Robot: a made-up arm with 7 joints. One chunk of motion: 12 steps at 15 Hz.
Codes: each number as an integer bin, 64 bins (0 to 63) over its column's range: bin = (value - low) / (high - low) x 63, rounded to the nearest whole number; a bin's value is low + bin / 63 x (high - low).
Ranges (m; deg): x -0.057..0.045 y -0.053..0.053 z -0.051..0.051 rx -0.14..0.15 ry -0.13..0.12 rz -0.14..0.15
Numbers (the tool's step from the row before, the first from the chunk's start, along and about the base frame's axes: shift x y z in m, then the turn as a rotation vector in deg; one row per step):
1: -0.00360 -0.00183 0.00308 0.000 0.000 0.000
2: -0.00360 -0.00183 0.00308 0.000 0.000 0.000
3: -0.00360 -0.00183 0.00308 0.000 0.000 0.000
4: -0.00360 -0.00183 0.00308 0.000 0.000 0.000
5: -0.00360 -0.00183 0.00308 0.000 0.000 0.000
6: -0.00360 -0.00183 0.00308 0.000 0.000 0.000
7: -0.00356 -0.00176 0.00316 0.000 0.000 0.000
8: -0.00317 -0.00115 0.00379 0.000 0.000 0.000
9: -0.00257 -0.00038 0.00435 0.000 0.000 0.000
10: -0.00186 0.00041 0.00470 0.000 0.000 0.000
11: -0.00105 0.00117 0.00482 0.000 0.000 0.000
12: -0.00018 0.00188 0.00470 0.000 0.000 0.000
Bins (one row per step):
1: 33 30 33 30 33 30
2: 33 30 33 30 33 30
3: 33 30 33 30 33 30
4: 33 30 33 30 33 30
5: 33 30 33 30 33 30
6: 33 30 33 30 33 30
7: 33 30 33 30 33 30
8: 33 31 34 30 33 30
9: 34 31 34 30 33 30
10: 34 32 34 30 33 30
11: 35 32 34 30 33 30
12: 35 33 34 30 33 30

